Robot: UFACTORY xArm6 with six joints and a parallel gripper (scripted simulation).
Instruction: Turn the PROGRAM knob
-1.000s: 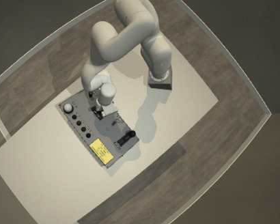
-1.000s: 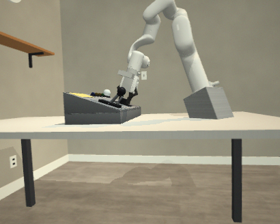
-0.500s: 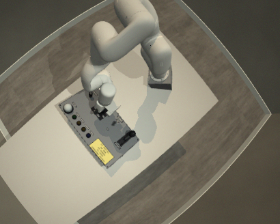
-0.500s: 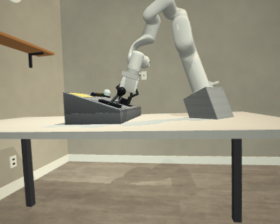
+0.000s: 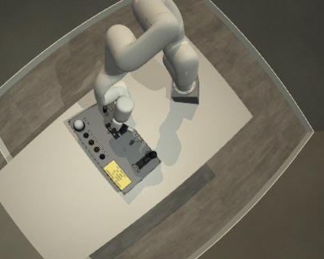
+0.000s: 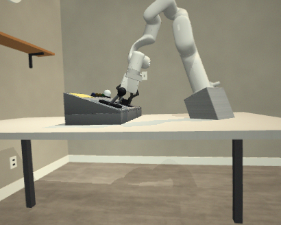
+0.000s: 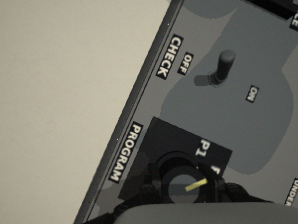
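Now: hand 60 mm to the right of the grey sloped console, 40 mm short of it and 30 mm above it. From my hand the other things lie so: check toggle: 120 mm to the left, 10 mm below, 10 mm ahead; black lever: 240 mm to the left, 10 mm ahead, 10 mm above; mode knob: 120 mm to the right, 10 mm behind.
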